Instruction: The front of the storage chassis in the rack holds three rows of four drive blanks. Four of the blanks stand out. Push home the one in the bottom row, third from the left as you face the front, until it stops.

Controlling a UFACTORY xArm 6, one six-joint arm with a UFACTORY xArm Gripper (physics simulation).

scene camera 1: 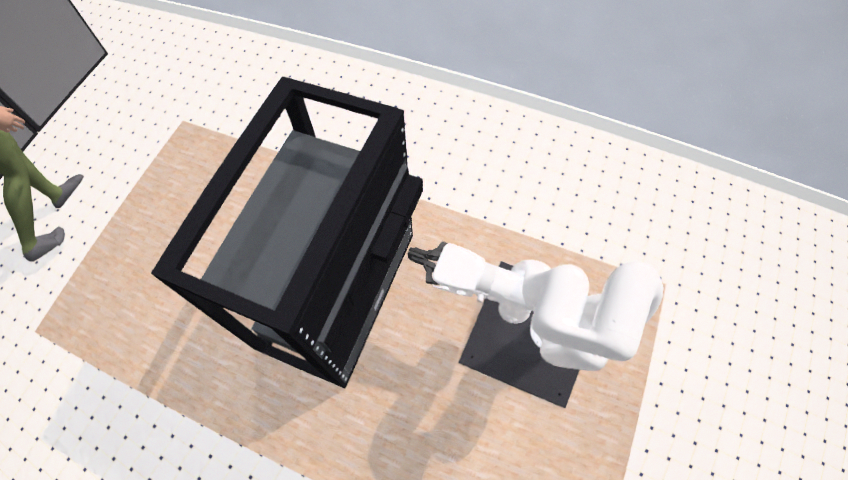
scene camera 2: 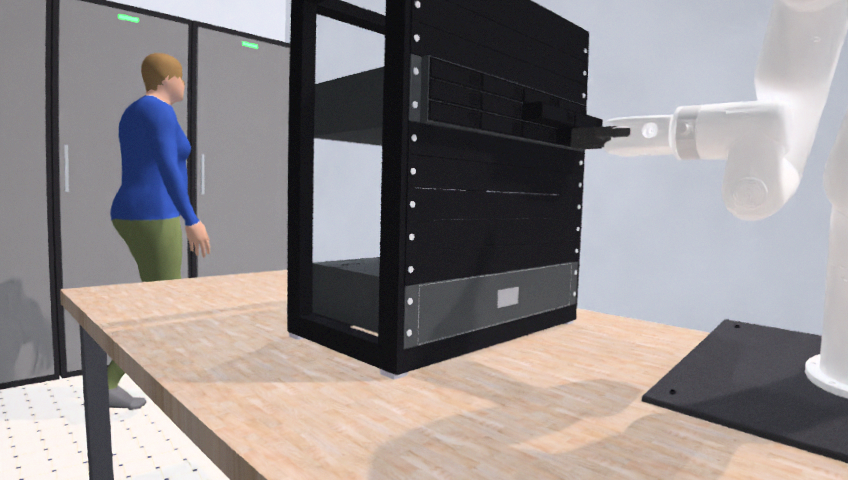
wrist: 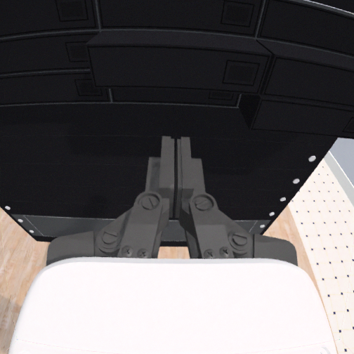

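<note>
The storage chassis (scene camera 1: 267, 220) (scene camera 2: 415, 89) sits in the upper part of the black rack. In the wrist view, the bottom-row third blank (wrist: 175, 95) shows as a narrow strip, looking about level with the bottom-row second blank (wrist: 50, 90). The middle-row third blank (wrist: 170, 67) (scene camera 1: 389, 237) (scene camera 2: 535, 111) stands out above it and hides part of it. The middle-row fourth blank (wrist: 310, 77) and bottom-row fourth blank (wrist: 300, 116) also stand out, to the right. My gripper (wrist: 174, 153) (scene camera 1: 410, 254) is shut and empty, its tips in front of the chassis and apart from the blanks.
The open-sided rack (scene camera 1: 205, 208) (scene camera 2: 395, 208) stands on a wooden table (scene camera 1: 196, 368) (scene camera 2: 238, 368). A grey unit (scene camera 2: 464, 309) fills its bottom. The arm stands on a black base plate (scene camera 1: 517, 362) (scene camera 2: 743, 380). A person (scene camera 2: 148, 160) stands beyond the table near grey cabinets (scene camera 2: 238, 148).
</note>
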